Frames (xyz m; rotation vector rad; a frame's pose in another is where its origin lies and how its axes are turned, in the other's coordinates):
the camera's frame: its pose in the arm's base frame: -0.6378 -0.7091 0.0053 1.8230 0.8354 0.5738
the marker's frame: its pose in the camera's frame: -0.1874 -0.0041 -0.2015 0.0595 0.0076 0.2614
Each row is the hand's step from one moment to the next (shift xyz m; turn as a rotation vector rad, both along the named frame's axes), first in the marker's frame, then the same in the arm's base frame.
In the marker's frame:
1: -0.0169 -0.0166 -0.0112 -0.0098 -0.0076 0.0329
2: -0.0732 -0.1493 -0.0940 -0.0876 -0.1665 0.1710
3: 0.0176 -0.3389 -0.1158 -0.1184 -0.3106 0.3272
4: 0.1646 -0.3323 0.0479 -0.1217 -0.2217 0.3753
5: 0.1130 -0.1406 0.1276 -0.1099 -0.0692 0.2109
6: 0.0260 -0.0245 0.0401 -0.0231 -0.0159 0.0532
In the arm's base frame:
1: -0.0221 0.0029 -0.0138 0.0150 -0.0217 -0.0232
2: -0.1390 0.0755 -0.1070 0.0338 -0.0767 -0.2400
3: -0.1189 0.2391 -0.2393 0.1002 -0.1176 -0.4401
4: 0.0993 0.2414 -0.2677 0.1447 -0.1895 -0.3847
5: 0.1474 0.0701 -0.1489 0.0605 -0.1607 -0.1785
6: 0.0426 0.0063 -0.0321 0.0187 -0.0382 -0.0425

